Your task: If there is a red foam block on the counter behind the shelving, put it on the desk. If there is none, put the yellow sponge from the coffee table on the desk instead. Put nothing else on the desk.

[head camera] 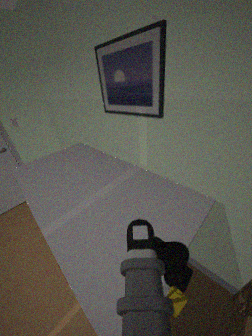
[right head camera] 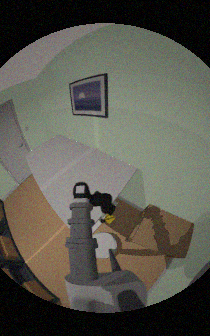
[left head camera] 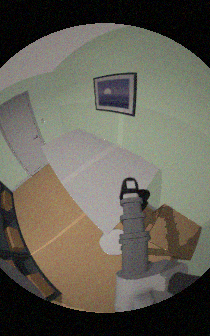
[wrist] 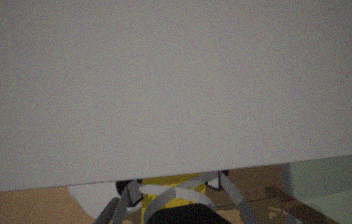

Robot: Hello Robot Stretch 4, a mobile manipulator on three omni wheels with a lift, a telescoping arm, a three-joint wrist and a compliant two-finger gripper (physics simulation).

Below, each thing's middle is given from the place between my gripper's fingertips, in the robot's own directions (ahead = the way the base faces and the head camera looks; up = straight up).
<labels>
My hand is 900 mm short of the framed picture [head camera: 131,68], 690 mm below it and 110 mm to the right of it.
</labels>
